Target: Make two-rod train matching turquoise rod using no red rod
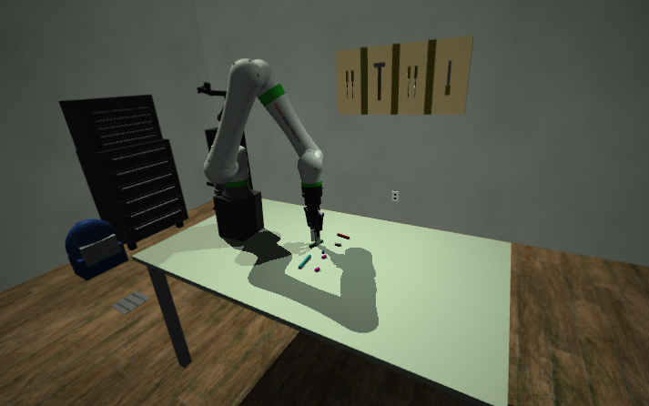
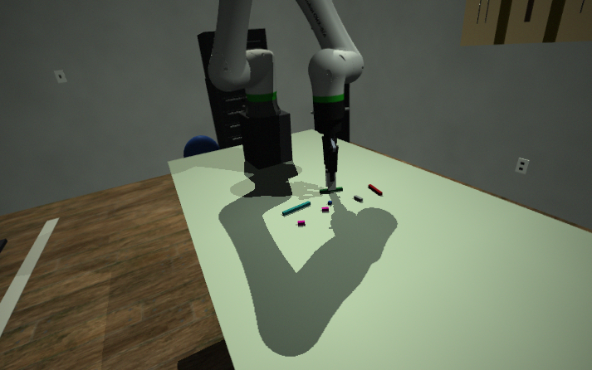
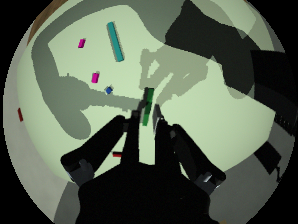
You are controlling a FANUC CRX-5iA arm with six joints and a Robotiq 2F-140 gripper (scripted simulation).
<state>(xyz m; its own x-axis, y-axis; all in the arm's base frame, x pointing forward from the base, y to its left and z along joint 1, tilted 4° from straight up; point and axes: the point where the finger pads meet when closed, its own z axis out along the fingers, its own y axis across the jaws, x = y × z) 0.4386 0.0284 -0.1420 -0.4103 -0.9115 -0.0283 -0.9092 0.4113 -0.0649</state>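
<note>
The green rod is 4 cm below my hand. Round my hand: blue rod 7 cm ahead, 6 cm to the right, 4 cm below; then grey rod 10 cm ahead, 3 cm to the left, 4 cm below; then red rod 9 cm ahead, 11 cm to the left, 4 cm below.
</note>
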